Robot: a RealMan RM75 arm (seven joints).
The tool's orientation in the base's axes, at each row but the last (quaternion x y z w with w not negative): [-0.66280, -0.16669, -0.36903, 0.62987]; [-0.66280, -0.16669, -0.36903, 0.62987]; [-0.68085, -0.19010, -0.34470, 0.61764]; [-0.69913, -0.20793, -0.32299, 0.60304]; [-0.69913, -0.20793, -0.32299, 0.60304]
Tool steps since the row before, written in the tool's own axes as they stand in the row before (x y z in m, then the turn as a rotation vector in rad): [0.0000, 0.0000, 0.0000, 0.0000, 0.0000, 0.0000]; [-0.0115, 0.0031, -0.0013, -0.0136, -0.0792, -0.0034]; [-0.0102, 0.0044, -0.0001, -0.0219, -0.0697, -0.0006]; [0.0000, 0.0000, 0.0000, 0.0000, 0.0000, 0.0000]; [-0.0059, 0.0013, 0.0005, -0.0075, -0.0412, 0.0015]
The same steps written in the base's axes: [0.0000, 0.0000, 0.0000, 0.0000, 0.0000, 0.0000]; [-0.0060, 0.0011, -0.0103, -0.0644, 0.0120, 0.0467]; [-0.0040, 0.0009, -0.0103, -0.0630, 0.0146, 0.0341]; [0.0000, 0.0000, 0.0000, 0.0000, 0.0000, 0.0000]; [-0.0032, 0.0008, -0.0051, -0.0330, 0.0099, 0.0238]
